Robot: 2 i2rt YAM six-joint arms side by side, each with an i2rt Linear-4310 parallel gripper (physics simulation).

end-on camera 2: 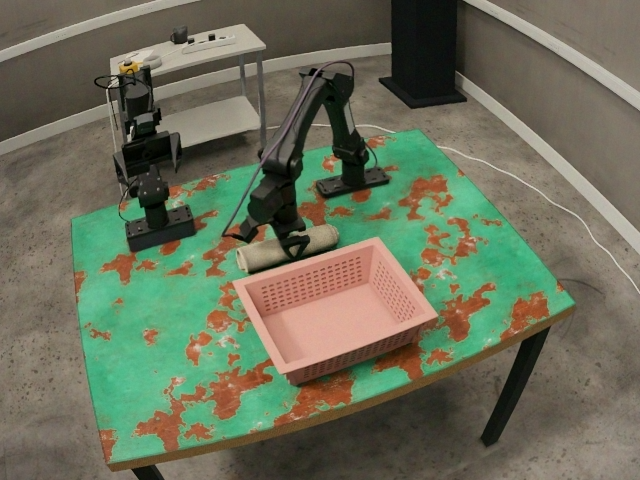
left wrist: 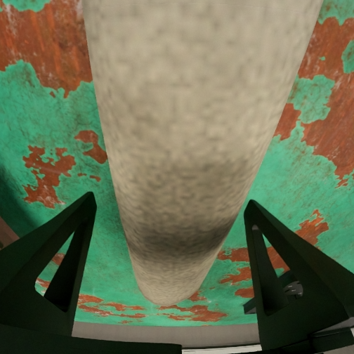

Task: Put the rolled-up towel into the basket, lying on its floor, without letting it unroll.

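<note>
The rolled-up towel (end-on camera 2: 263,255) (left wrist: 185,125), beige and still rolled, lies on the table behind the pink basket (end-on camera 2: 269,330), outside it. The basket stands upright, and its floor shows bare. My left gripper (end-on camera 2: 267,242) (left wrist: 171,202) is open over the towel, with one finger on each side of the roll in the left wrist view. Gaps show between both fingers and the towel there. How far the fingertips are above the table is hard to tell. My right gripper (end-on camera 2: 149,175) is open and empty, raised near its own base, away from the towel and basket.
The green and rust-patched table (end-on camera 2: 139,294) carries both arm bases (end-on camera 2: 160,229) (end-on camera 2: 354,181) along its far side. The basket's back rim is close to the towel. Behind the table stand a white trolley (end-on camera 2: 262,98) and a black column (end-on camera 2: 423,46).
</note>
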